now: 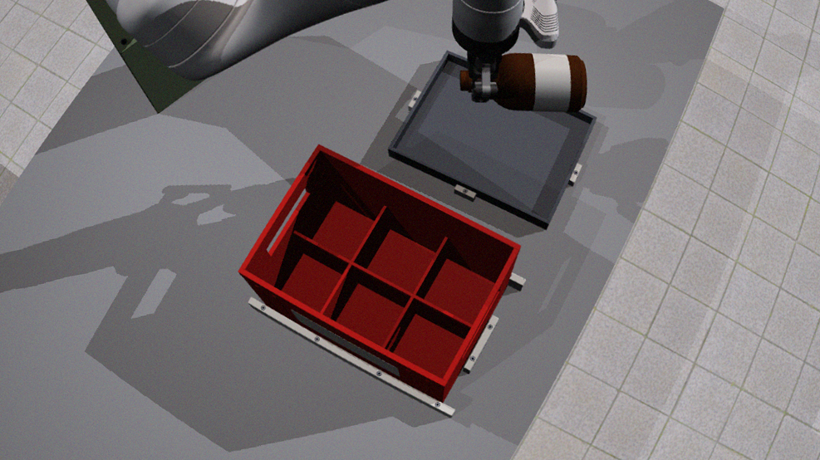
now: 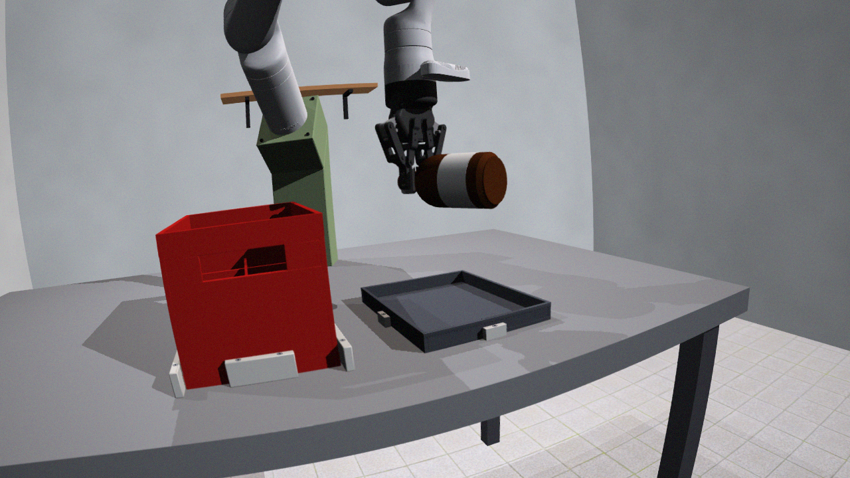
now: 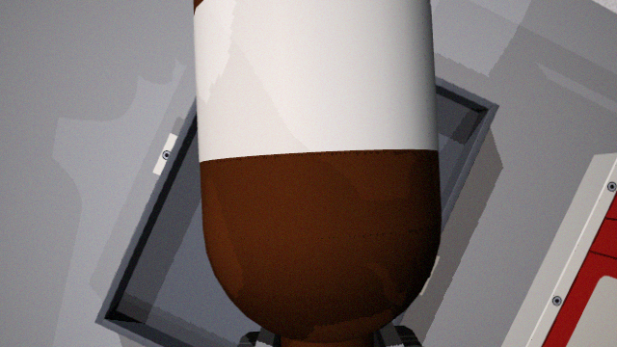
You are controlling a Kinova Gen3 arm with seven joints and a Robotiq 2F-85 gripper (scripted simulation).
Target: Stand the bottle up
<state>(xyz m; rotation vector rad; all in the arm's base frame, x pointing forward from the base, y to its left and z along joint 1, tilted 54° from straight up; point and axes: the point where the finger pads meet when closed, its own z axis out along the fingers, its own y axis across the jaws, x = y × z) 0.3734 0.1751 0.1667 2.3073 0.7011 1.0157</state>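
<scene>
Right now my hand is 50 mm short of the bottle and 20 mm to the right of it. From my hand the other things lie so: red crate: 20 mm behind, 250 mm to the right, 110 mm below; then tray: 20 mm ahead, 30 mm to the left, 180 mm below.
</scene>
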